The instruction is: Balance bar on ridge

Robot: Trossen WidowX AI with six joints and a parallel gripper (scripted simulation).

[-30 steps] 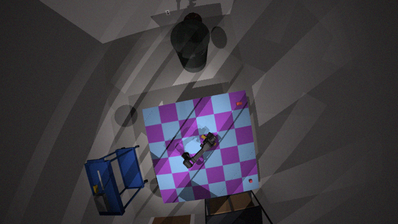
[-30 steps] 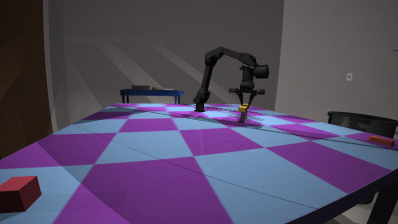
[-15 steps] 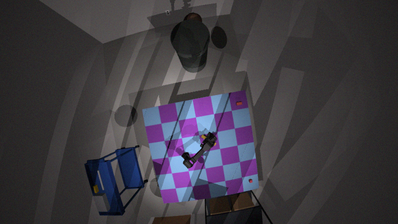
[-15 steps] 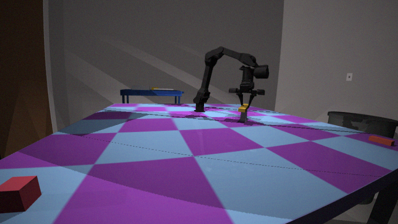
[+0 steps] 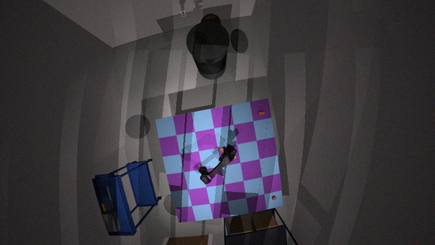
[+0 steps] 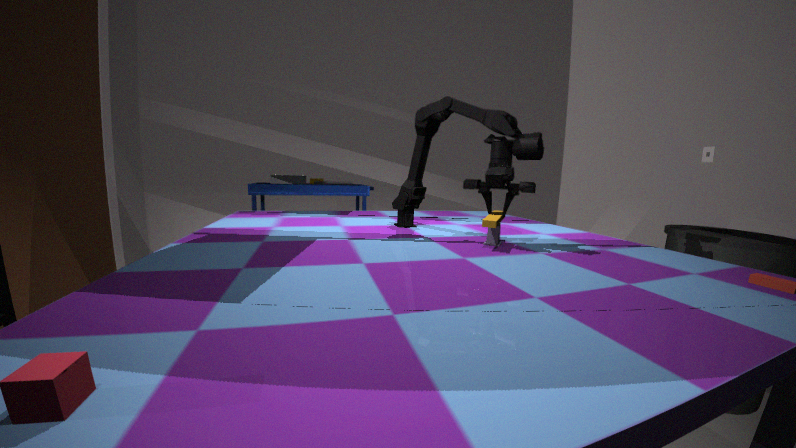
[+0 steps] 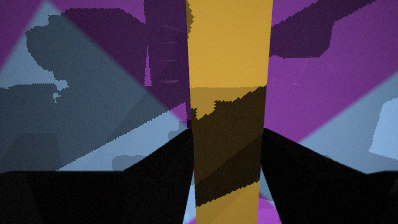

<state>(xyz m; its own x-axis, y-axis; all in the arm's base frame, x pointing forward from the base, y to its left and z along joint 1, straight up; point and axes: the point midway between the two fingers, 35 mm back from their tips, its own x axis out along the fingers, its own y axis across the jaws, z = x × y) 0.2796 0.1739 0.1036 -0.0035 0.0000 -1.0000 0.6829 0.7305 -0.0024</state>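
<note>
My gripper tip is now 20 mm short of the yellow bar and 20 mm to the left of it. The rest, counted from my gripper tip: dark red cube: 460 mm ahead, 670 mm to the right, 50 mm below; then flat orange block: 460 mm ahead, 330 mm to the left, 60 mm below.
</note>
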